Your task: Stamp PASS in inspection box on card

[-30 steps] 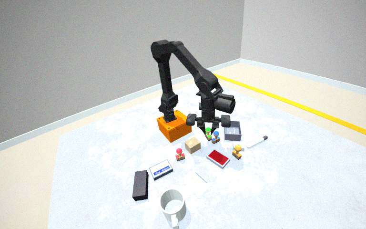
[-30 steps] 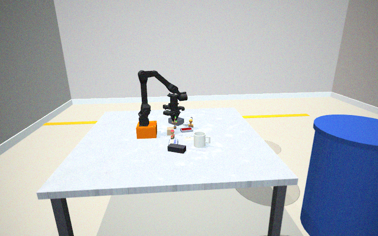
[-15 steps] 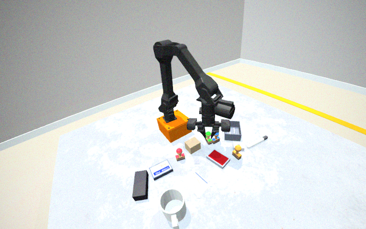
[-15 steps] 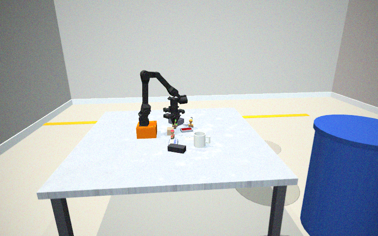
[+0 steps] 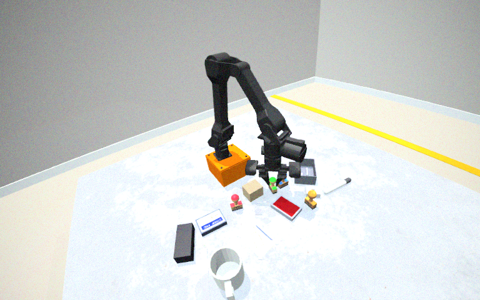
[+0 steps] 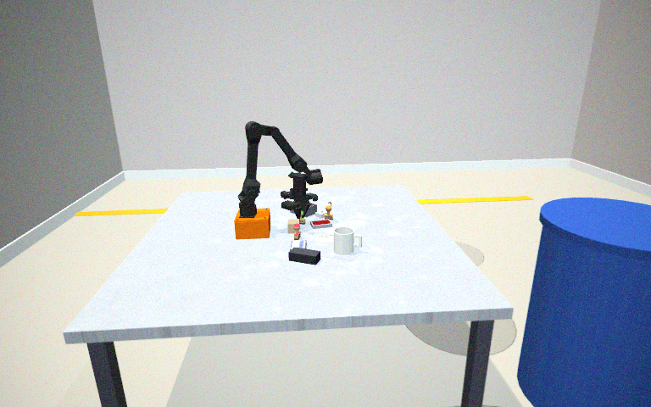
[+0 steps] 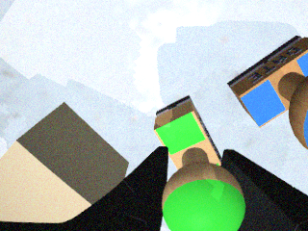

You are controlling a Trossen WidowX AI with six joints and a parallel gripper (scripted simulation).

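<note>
Now: gripper tip right at the green-knobbed stamp. The rest, counted from my gripper tip: blue-knobbed stamp 50 mm to the left, 10 mm below; then red ink pad 90 mm ahead, 10 mm to the right, 20 mm below; then cardboard box 20 mm behind, 70 mm to the right, 10 mm below.
</note>
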